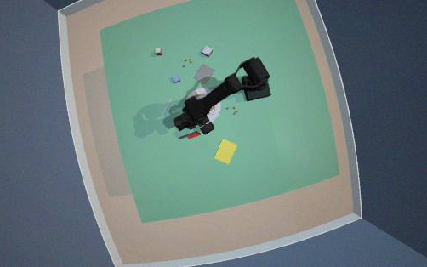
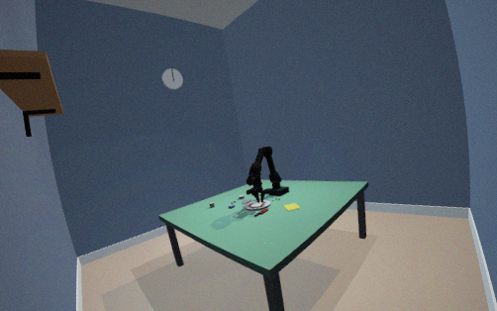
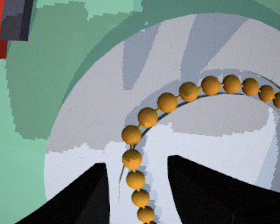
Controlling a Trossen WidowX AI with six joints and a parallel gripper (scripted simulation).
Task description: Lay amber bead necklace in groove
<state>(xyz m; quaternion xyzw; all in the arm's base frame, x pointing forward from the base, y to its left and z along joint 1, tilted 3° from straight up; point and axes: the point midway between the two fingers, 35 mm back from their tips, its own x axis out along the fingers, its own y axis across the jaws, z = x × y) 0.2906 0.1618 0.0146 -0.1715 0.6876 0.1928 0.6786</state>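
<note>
Now: gripper tip 10 mm past the round grey bead board, 60 mm to the left of it and 30 mm above it. From my gripper tip the other things lie so: yellow pad 130 mm behind, 190 mm to the left, 40 mm below; grey rod 190 mm ahead, 70 mm to the right, 40 mm below; red-handled tool 60 mm ahead, 100 mm to the left, 30 mm below.
</note>
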